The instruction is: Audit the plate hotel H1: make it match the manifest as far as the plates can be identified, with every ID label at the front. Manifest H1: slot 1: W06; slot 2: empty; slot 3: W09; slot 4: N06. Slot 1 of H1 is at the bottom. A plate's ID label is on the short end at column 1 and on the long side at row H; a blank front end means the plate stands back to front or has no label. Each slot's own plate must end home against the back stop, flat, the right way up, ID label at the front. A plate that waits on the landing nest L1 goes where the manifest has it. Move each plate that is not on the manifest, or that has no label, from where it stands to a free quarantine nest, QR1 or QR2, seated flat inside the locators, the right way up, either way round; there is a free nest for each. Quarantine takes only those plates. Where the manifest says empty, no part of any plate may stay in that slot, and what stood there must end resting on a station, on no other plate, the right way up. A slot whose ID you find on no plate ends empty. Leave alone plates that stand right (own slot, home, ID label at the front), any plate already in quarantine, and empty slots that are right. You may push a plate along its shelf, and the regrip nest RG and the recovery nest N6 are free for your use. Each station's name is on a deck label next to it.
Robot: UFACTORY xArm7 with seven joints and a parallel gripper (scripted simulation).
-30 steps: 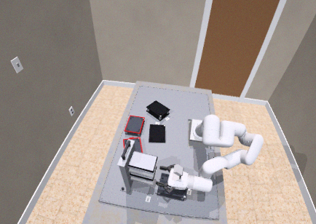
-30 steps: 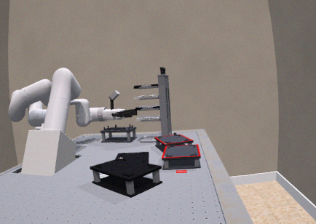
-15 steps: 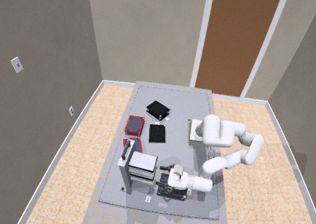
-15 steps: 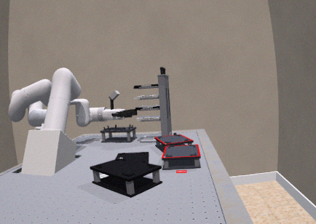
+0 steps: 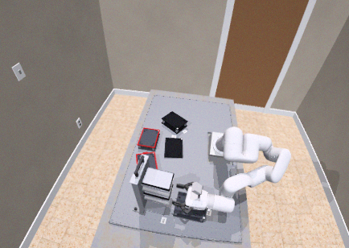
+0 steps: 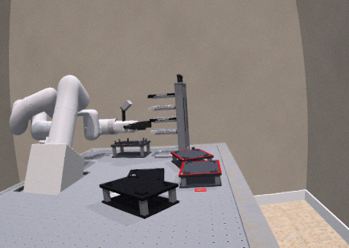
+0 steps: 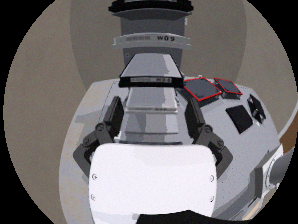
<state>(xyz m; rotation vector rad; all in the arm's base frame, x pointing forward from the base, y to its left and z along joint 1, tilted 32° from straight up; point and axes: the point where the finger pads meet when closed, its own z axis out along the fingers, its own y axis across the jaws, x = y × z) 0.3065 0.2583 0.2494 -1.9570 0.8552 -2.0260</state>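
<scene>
Right now the grey plate is 90 mm ahead of my hand, 20 mm to the right of it and 20 mm above it. From my hand the other things lie so: plate hotel H1 (160 mm ahead, 40 mm to the right, 20 mm above); then pale plate (90 mm ahead, 80 mm above, 20 mm to the right).
</scene>
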